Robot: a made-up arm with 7 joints.
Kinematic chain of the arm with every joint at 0, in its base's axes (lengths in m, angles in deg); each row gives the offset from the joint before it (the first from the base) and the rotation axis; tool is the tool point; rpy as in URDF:
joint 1: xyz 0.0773 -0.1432 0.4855 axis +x
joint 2: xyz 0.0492 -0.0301 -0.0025 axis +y
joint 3: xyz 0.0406 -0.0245 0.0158 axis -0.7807 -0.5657 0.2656
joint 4: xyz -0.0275 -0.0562 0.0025 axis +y
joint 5: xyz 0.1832 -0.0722 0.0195 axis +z
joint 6: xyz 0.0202 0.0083 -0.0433 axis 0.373 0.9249 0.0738
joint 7: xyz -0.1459 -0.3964 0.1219 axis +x
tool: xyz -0.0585 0.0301 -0.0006 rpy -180 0 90
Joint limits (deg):
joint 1: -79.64..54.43
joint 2: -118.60..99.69
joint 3: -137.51..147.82
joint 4: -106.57..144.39
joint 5: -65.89..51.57
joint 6: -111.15..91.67
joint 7: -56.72..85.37
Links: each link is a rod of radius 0.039 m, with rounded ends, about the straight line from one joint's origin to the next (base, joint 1, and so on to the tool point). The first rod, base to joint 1, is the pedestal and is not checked.
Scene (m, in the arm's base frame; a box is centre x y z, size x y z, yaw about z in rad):
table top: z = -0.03
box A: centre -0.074 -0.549 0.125 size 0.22 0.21 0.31 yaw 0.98
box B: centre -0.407 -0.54 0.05 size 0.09 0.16 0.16 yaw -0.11
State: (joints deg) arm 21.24 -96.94 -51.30 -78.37 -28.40 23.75 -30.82
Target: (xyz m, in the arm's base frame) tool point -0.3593 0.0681 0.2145
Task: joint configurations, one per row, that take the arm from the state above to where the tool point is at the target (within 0.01 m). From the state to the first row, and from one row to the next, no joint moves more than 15 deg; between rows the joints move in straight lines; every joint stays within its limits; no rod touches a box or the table.
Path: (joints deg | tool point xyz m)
1: 27.88 -84.04 -54.60 -74.05 -35.90 35.25 -36.00 | 0.2870 -0.2309 0.1037
2: 34.52 -71.15 -57.90 -69.72 -43.40 46.75 -41.18 | 0.2075 -0.1343 0.0887
3: 41.15 -58.25 -61.20 -65.40 -50.89 58.25 -46.36 | 0.1191 -0.0495 0.1132
4: 47.79 -45.35 -64.50 -61.07 -58.39 69.74 -51.54 | 0.0292 0.0102 0.1752
5: 54.43 -32.46 -67.81 -56.75 -65.89 81.24 -56.72 | -0.0510 0.0323 0.2666
6: 54.43 -25.64 -77.76 -55.87 -52.03 79.62 -56.72 | -0.1024 0.0221 0.2192
7: 54.43 -18.83 -87.72 -55.00 -38.18 78.01 -56.72 | -0.1498 0.0136 0.1812
8: 54.43 -12.02 -97.68 -54.12 -24.32 76.39 -56.72 | -0.1942 0.0110 0.1544
9: 54.43 -5.21 -107.64 -53.24 -10.47 74.77 -56.72 | -0.2371 0.0166 0.1418
10: 54.43 1.61 -117.59 -52.37 3.39 73.15 -56.72 | -0.2797 0.0298 0.1464
11: 54.43 8.42 -127.55 -51.49 17.25 71.53 -56.72 | -0.3213 0.0482 0.1704
12: 54.43 15.23 -137.51 -50.61 31.10 69.92 -56.72 | -0.3593 0.0681 0.2145

